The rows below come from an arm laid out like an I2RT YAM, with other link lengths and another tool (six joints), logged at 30 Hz.
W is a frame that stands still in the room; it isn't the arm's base.
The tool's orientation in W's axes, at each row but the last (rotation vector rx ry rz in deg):
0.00, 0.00, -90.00
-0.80, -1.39, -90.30
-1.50, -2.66, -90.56
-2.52, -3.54, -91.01
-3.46, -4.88, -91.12
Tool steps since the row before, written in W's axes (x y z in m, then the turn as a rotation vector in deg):
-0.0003, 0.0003, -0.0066, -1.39, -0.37, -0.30
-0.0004, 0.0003, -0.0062, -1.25, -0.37, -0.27
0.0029, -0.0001, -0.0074, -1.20, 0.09, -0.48
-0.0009, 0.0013, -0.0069, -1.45, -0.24, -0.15
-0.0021, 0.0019, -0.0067, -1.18, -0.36, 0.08
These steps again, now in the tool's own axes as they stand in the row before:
-0.0003, -0.0003, -0.0066, 0.37, -1.39, -0.30
-0.0004, -0.0004, -0.0062, 0.37, -1.25, -0.27
-0.0003, 0.0028, -0.0074, -0.10, -1.21, -0.46
-0.0017, -0.0010, -0.0068, 0.26, -1.45, -0.15
-0.0025, -0.0022, -0.0065, 0.39, -1.17, 0.06

